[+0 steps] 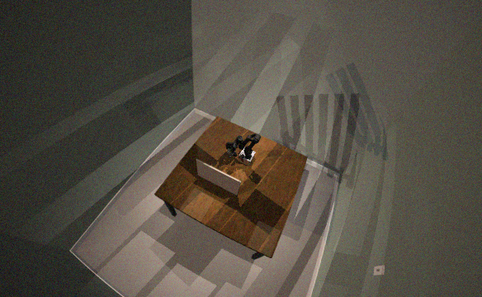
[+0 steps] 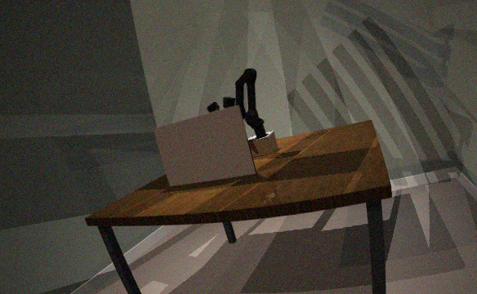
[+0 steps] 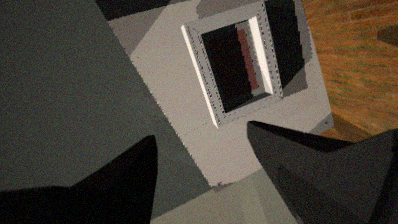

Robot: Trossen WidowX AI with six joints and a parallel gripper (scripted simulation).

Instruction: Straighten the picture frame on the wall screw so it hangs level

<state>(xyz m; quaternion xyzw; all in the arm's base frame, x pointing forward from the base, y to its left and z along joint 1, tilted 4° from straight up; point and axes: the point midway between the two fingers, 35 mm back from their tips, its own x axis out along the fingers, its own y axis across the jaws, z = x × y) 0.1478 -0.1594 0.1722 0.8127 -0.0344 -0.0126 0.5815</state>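
Now: gripper tip 210 mm short of the picture frame, 90 mm above it and 10 mm to the right of it. From my gripper tip the other things lie so: wall panel: 220 mm ahead, 100 mm below.
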